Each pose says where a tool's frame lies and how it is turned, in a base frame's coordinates. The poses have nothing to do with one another.
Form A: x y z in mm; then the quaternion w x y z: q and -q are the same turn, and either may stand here.
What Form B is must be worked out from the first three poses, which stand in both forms.
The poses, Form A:
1: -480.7 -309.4 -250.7 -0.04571 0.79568 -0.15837 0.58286
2: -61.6 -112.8 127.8 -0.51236 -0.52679 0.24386 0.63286
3: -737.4 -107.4 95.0 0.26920 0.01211 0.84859 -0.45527
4: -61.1 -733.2 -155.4 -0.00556 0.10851 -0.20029 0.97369
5: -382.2 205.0 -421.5 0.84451 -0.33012 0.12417 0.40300
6: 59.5 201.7 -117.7 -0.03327 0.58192 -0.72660 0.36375
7: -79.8 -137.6 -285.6 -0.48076 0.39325 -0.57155 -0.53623
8: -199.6 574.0 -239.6 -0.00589 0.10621 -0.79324 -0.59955
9: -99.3 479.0 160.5 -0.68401 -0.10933 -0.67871 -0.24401
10: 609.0 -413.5 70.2 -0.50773 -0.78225 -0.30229 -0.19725
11: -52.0 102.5 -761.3 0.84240 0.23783 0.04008 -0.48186
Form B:
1:
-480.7 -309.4 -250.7
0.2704 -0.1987 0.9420
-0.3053 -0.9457 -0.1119
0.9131 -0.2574 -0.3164

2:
-61.6 -112.8 127.8
0.0800 0.3916 -0.9167
-0.9054 -0.3560 -0.2312
-0.4169 0.8485 0.3260

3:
-737.4 -107.4 95.0
-0.8548 0.2657 0.4459
-0.2246 0.5852 -0.7792
-0.4679 -0.7662 -0.4405

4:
-61.1 -733.2 -155.4
-0.9764 -0.0326 0.2135
-0.0543 -0.9197 -0.3888
0.2091 -0.3912 0.8962

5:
-382.2 205.0 -421.5
0.6443 -0.7627 -0.0564
0.5987 0.4572 0.6577
-0.4758 -0.4575 0.7512

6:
59.5 201.7 -117.7
-0.3205 -0.8214 0.4717
-0.8699 0.0581 -0.4899
0.3750 -0.5673 -0.7332

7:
-79.8 -137.6 -285.6
-0.2284 -0.9651 0.1278
0.0661 0.1156 0.9911
-0.9713 0.2348 0.0374

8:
-199.6 574.0 -239.6
-0.9774 -0.1756 -0.1180
-0.1614 0.2585 0.9524
-0.1367 0.9499 -0.2810

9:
-99.3 479.0 160.5
-0.0404 -0.1854 0.9818
0.4822 0.8570 0.1817
-0.8751 0.4808 0.0548

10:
609.0 -413.5 70.2
0.7394 0.2726 0.6156
0.6732 -0.3017 -0.6751
0.0016 0.9136 -0.4066

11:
-52.0 102.5 -761.3
0.5324 0.8309 -0.1617
-0.7928 0.4225 -0.4393
-0.2967 0.3621 0.8837

